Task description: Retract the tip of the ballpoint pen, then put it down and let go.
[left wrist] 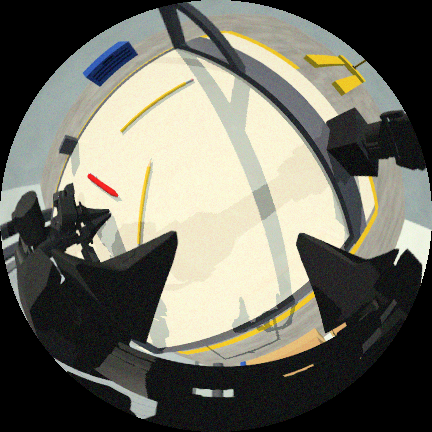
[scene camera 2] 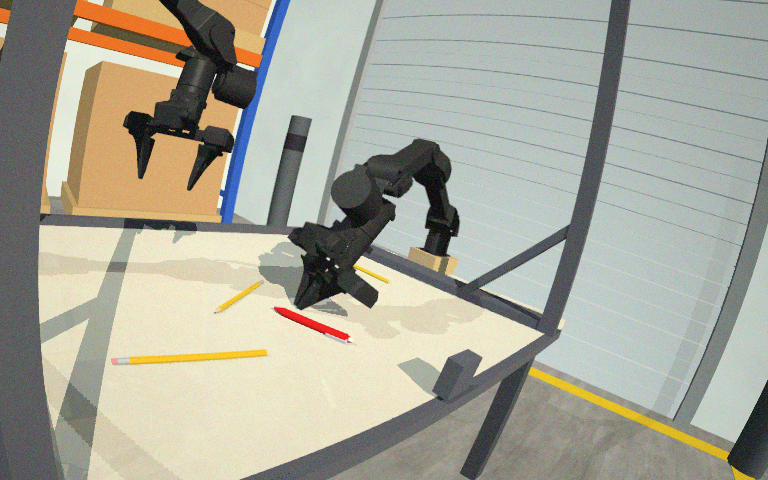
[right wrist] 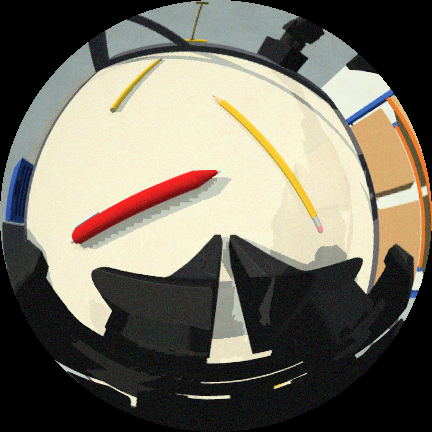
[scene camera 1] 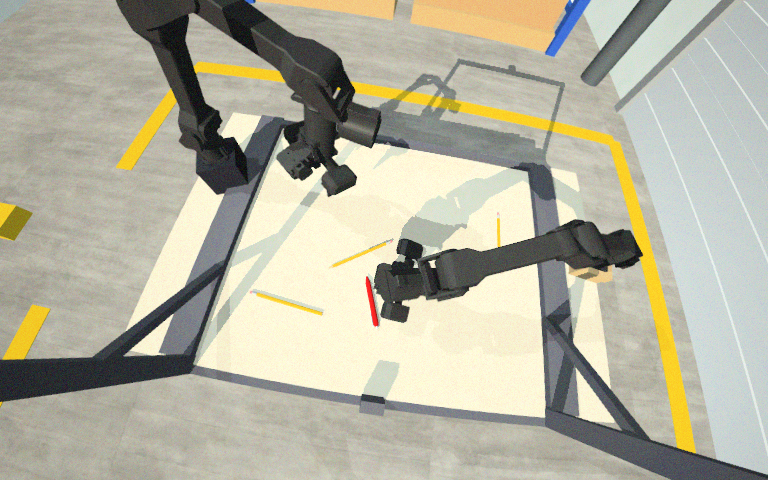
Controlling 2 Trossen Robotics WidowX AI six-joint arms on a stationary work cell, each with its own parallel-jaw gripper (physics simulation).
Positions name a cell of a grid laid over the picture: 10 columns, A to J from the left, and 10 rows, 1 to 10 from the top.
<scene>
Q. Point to a dark frame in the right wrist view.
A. D2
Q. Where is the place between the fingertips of the right gripper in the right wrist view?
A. At F6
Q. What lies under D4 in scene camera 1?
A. The left gripper.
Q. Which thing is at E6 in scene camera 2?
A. The right gripper.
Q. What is the left gripper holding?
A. Nothing.
</scene>
